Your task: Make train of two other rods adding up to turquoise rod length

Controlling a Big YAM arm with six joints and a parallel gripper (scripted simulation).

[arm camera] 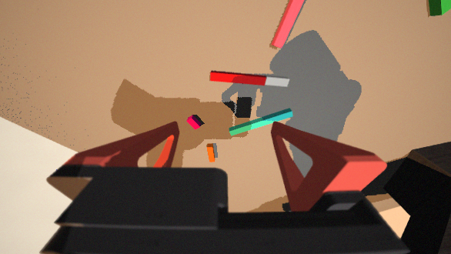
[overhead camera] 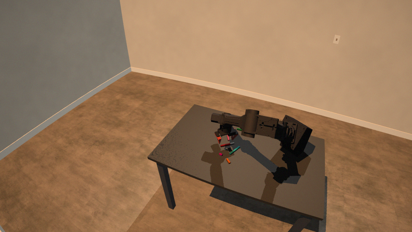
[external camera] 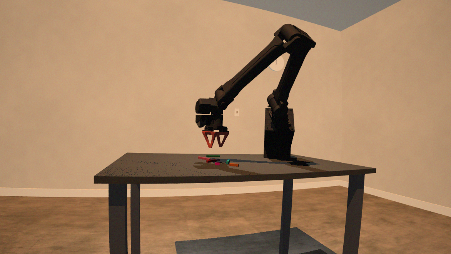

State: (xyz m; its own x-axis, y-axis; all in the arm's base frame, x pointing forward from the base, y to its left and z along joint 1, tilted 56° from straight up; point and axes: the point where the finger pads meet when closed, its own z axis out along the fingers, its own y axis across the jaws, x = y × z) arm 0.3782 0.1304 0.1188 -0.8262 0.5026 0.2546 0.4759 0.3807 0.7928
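Right now my hand is 8 cm above the red rod, 3 cm to the left of it and 2 cm short of it. From my hand the other things lie so: grey rod: 8 cm below, 7 cm to the right, 1 cm behind; then turquoise rod: 8 cm below, 6 cm behind, 3 cm to the right; then magenta rod: 8 cm below, 6 cm to the left, 1 cm behind.
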